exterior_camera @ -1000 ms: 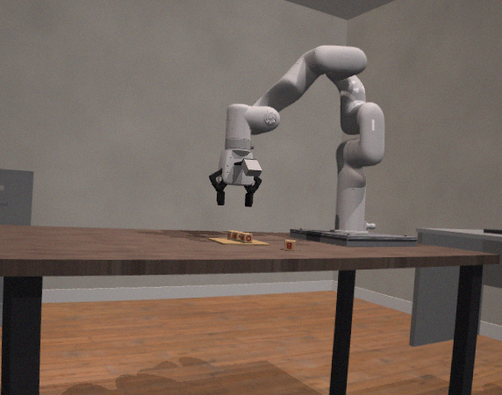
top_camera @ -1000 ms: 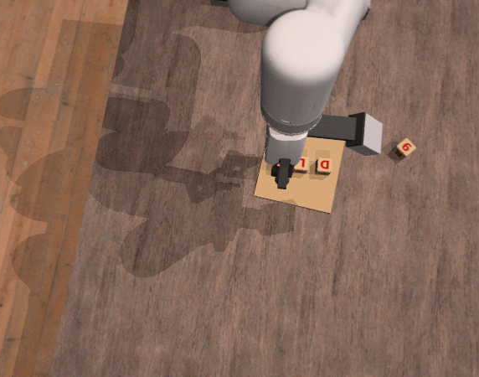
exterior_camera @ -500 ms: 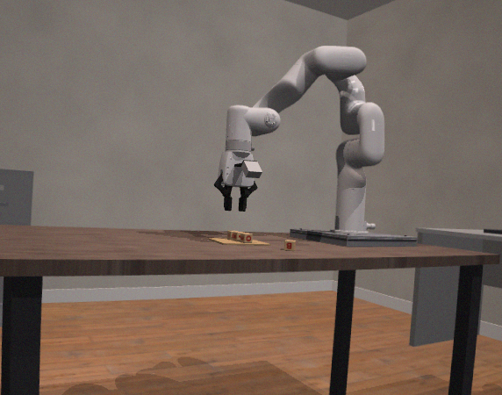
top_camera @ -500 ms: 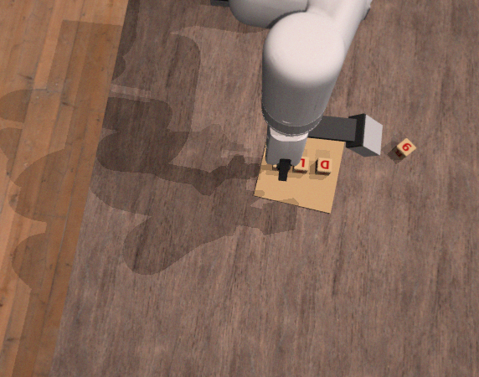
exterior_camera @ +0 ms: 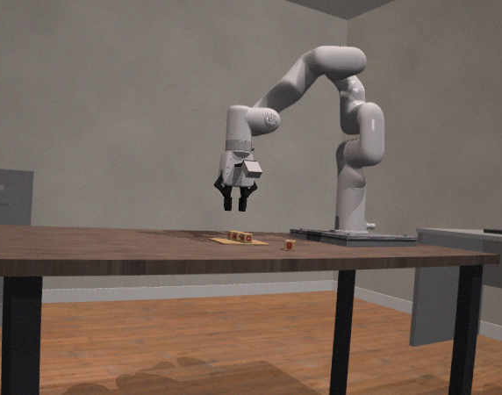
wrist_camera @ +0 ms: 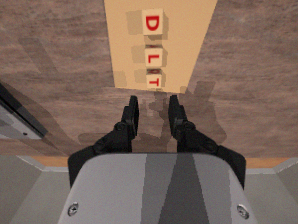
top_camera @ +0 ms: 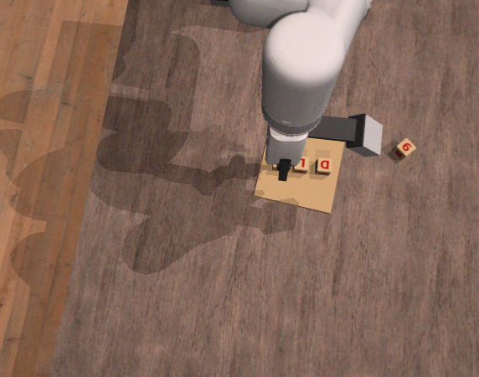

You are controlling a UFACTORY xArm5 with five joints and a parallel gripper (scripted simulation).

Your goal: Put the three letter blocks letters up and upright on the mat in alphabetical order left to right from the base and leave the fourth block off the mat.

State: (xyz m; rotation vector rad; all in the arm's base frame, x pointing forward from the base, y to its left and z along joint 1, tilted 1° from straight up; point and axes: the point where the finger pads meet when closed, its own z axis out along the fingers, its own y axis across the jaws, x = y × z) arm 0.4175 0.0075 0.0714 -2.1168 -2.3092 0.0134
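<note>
Now: the tan mat 10 cm below my hand and 4 cm to the left of it.
</note>
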